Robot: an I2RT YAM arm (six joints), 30 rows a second.
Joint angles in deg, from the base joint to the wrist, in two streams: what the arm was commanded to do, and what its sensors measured. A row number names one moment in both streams.
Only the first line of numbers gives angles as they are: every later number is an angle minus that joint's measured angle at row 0.
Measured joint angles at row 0: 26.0 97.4 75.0 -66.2 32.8 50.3
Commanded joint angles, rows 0 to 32: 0.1 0.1 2.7 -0.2 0.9 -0.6; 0.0 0.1 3.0 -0.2 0.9 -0.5; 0.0 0.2 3.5 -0.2 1.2 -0.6; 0.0 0.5 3.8 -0.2 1.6 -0.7; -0.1 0.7 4.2 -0.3 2.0 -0.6; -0.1 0.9 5.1 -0.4 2.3 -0.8; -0.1 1.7 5.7 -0.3 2.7 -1.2; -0.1 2.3 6.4 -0.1 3.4 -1.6; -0.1 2.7 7.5 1.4 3.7 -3.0; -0.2 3.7 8.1 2.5 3.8 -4.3; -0.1 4.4 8.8 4.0 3.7 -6.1; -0.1 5.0 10.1 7.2 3.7 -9.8; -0.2 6.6 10.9 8.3 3.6 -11.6; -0.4 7.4 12.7 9.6 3.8 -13.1; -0.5 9.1 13.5 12.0 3.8 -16.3; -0.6 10.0 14.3 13.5 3.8 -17.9; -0.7 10.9 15.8 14.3 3.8 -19.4; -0.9 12.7 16.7 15.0 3.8 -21.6; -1.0 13.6 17.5 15.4 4.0 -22.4; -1.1 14.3 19.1 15.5 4.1 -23.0; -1.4 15.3 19.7 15.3 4.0 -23.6; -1.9 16.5 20.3 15.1 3.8 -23.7; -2.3 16.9 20.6 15.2 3.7 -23.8; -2.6 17.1 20.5 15.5 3.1 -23.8; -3.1 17.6 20.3 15.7 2.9 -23.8; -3.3 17.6 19.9 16.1 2.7 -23.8; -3.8 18.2 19.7 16.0 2.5 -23.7; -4.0 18.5 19.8 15.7 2.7 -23.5; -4.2 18.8 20.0 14.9 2.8 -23.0; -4.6 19.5 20.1 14.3 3.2 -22.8; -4.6 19.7 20.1 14.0 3.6 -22.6; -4.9 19.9 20.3 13.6 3.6 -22.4; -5.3 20.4 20.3 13.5 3.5 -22.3
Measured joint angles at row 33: -4.6 19.5 18.4 14.5 2.1 -22.5
